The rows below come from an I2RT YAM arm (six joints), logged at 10 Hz.
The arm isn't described. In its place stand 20 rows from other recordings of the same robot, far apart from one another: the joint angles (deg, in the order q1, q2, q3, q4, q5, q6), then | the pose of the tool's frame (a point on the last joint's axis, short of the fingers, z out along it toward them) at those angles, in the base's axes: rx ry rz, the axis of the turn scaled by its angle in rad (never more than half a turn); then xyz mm.
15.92, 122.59, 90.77, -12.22, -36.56, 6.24 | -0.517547 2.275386 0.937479 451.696 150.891 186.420
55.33, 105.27, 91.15, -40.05, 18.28, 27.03 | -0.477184 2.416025 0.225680 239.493 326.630 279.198
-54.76, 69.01, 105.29, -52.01, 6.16, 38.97 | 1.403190 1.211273 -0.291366 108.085 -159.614 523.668
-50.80, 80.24, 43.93, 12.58, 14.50, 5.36 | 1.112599 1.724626 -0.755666 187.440 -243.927 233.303
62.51, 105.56, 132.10, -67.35, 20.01, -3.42 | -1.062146 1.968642 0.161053 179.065 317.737 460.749
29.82, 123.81, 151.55, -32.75, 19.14, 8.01 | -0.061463 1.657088 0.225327 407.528 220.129 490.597
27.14, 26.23, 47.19, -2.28, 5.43, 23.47 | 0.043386 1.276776 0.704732 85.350 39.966 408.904
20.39, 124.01, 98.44, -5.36, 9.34, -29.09 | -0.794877 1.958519 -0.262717 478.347 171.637 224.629
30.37, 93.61, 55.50, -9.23, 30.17, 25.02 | 0.131584 2.259190 -0.128678 300.170 155.161 195.928
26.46, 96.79, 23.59, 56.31, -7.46, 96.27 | 1.169010 1.860845 1.497006 252.233 130.702 126.694
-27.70, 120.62, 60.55, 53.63, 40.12, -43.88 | 0.329457 1.872391 -1.479751 369.426 -219.862 146.948
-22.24, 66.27, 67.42, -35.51, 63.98, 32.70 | 1.406244 1.371693 -1.070782 202.155 -117.225 369.507
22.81, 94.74, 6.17, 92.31, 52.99, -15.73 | 0.237521 1.543490 -0.595027 198.271 52.547 139.397
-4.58, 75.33, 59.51, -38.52, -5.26, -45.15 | -0.912009 2.359668 -0.236682 268.426 -18.228 270.905
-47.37, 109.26, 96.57, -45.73, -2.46, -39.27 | 0.172528 2.666397 -0.476641 283.309 -305.517 274.098
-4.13, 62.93, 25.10, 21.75, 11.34, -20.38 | -0.125858 1.868976 -0.479594 233.697 -23.893 215.543
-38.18, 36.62, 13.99, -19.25, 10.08, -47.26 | -0.099129 2.484257 -0.913468 105.041 -90.526 159.290
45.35, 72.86, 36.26, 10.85, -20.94, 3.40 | -0.976594 1.868549 0.895251 181.582 201.919 221.277
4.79, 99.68, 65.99, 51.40, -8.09, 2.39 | -0.148516 1.258587 0.197165 403.757 38.861 320.997
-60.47, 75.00, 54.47, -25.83, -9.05, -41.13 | 0.337435 2.445832 -0.642235 141.639 -238.679 259.779
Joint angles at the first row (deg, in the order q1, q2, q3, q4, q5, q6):
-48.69, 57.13, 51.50, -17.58, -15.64, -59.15
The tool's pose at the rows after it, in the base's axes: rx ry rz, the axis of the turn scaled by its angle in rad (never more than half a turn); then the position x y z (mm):
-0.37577 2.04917 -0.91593 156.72 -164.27 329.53
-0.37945 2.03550 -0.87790 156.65 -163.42 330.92
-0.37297 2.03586 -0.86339 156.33 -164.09 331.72
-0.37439 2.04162 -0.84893 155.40 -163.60 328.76
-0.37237 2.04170 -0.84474 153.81 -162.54 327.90
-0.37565 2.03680 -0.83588 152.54 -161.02 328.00
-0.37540 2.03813 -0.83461 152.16 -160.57 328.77
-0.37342 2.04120 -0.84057 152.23 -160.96 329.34
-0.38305 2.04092 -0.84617 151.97 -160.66 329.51
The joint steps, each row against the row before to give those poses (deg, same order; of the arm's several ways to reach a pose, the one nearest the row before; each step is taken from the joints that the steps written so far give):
-0.27, 0.35, 0.53, -0.44, -1.23, 0.53
-0.17, 0.00, 0.35, -0.52, -2.02, 0.79
-0.26, 0.17, 0.35, -0.44, -0.62, 0.44
-0.18, -0.17, -0.52, -0.27, -0.53, 0.00
-0.18, -0.44, -0.36, -0.17, -0.26, 0.09
-0.08, -0.44, -0.17, -0.27, -0.62, 0.08
0.00, -0.09, 0.17, -0.35, 0.00, 0.01
0.00, 0.09, 0.18, -0.09, 0.35, -0.09
0.00, -0.09, 0.00, -0.09, 0.00, -0.53

